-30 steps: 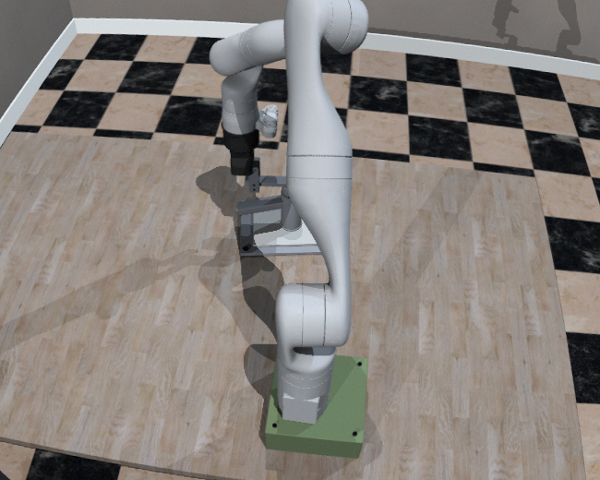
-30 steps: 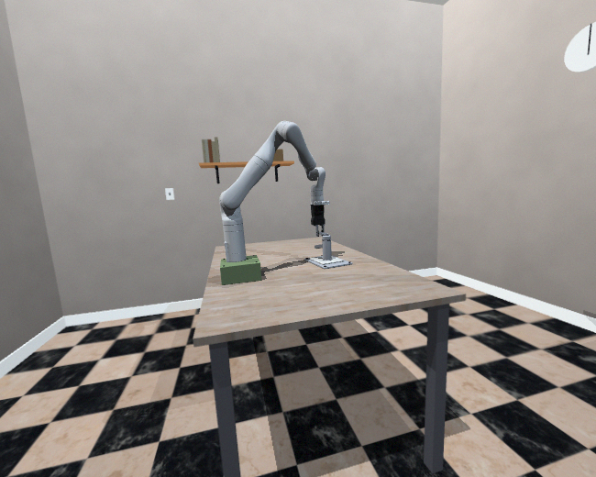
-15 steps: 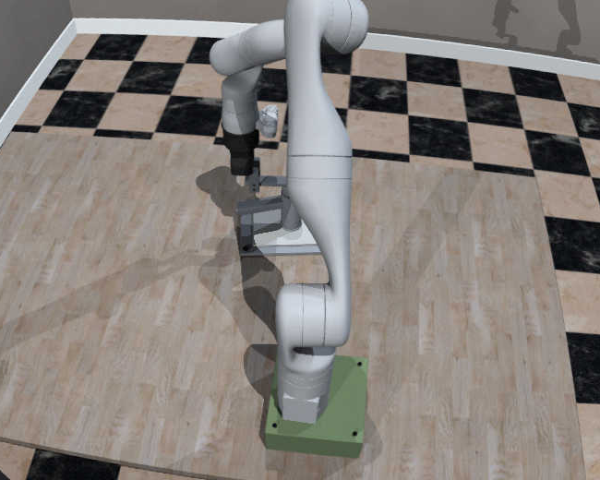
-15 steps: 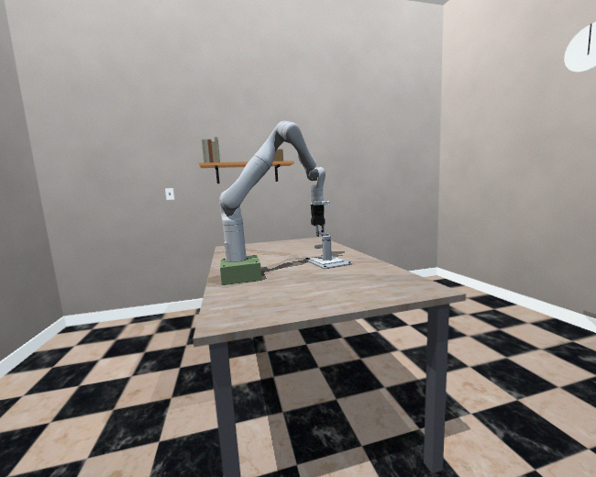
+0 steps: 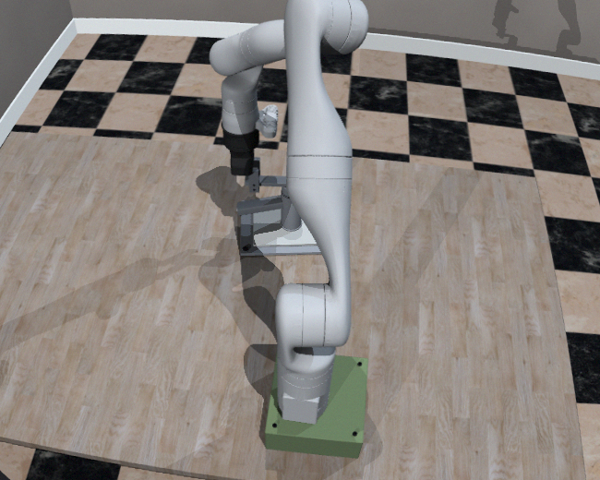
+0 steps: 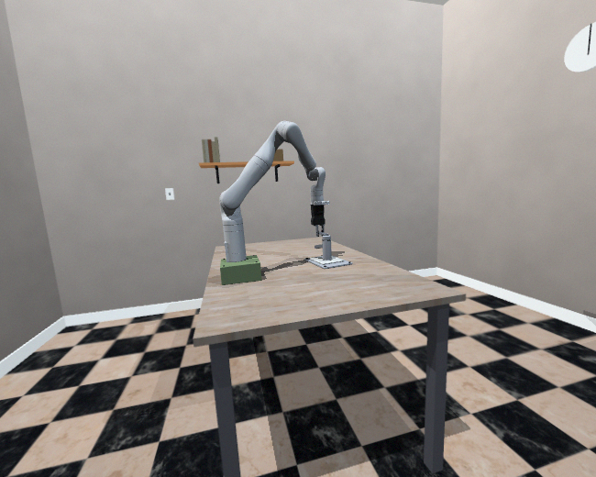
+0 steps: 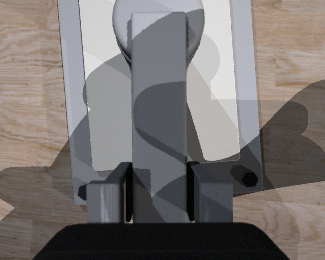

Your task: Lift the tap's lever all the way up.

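My gripper is now 3 cm to the left of the flat lever. Also, from my hand: grey tap: 6 cm to the right, 4 cm below, 1 cm ahead.
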